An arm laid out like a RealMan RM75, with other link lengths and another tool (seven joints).
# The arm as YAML. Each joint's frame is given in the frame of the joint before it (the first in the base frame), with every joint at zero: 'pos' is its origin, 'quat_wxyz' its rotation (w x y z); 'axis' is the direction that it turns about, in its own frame. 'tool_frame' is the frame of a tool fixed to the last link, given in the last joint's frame.
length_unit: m
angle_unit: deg
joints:
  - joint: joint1
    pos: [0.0, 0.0, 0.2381]
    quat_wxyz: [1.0, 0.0, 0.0, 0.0]
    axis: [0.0, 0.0, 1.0]
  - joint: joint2
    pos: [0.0, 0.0, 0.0]
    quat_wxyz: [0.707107, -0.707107, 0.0, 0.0]
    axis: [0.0, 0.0, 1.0]
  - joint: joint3
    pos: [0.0, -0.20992, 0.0]
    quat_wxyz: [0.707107, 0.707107, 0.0, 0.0]
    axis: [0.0, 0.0, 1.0]
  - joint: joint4
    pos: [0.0, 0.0, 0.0]
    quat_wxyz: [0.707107, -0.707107, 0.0, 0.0]
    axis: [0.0, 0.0, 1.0]
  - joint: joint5
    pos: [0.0, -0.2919, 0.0]
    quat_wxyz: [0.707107, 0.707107, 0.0, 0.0]
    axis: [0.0, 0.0, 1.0]
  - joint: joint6
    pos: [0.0, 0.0, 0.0]
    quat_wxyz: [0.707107, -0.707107, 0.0, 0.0]
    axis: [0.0, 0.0, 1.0]
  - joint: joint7
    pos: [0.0, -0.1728, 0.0]
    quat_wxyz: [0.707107, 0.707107, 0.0, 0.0]
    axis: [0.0, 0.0, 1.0]
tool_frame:
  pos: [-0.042, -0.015, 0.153]
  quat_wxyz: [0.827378, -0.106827, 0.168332, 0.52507]
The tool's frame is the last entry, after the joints.
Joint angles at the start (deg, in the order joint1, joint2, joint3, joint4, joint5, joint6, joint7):
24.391 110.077 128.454 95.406 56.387 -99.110 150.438
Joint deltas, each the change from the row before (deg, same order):
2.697 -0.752 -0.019 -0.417 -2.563 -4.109 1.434
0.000 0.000 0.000 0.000 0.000 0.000 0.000
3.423 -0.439 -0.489 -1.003 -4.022 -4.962 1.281
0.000 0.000 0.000 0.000 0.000 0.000 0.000
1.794 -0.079 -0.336 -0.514 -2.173 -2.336 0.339
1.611 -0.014 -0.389 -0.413 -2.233 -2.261 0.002
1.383 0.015 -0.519 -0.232 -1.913 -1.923 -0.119
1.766 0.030 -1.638 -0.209 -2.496 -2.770 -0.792
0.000 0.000 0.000 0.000 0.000 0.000 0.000
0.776 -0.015 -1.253 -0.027 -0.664 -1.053 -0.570
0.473 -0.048 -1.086 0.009 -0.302 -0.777 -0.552
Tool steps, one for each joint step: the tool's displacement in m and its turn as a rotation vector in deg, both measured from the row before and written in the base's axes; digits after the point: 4 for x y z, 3 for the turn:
0.0008 -0.0093 -0.0076 -3.166 -2.314 -1.206
0.0000 0.0000 0.0000 0.000 0.000 0.000
0.0056 -0.0124 -0.0123 -4.212 -3.384 -1.938
0.0000 0.0000 0.0000 0.000 0.000 0.000
0.0023 -0.0060 -0.0056 -2.009 -1.876 -0.745
0.0032 -0.0064 -0.0048 -1.947 -2.060 -0.595
0.0019 -0.0058 -0.0041 -1.723 -1.933 -0.281
0.0019 -0.0109 -0.0090 -3.271 -3.328 0.411
0.0000 0.0000 0.0000 0.000 0.000 0.000
-0.0020 -0.0053 -0.0060 -1.838 -1.534 0.892
-0.0016 -0.0047 -0.0050 -1.549 -1.163 0.848

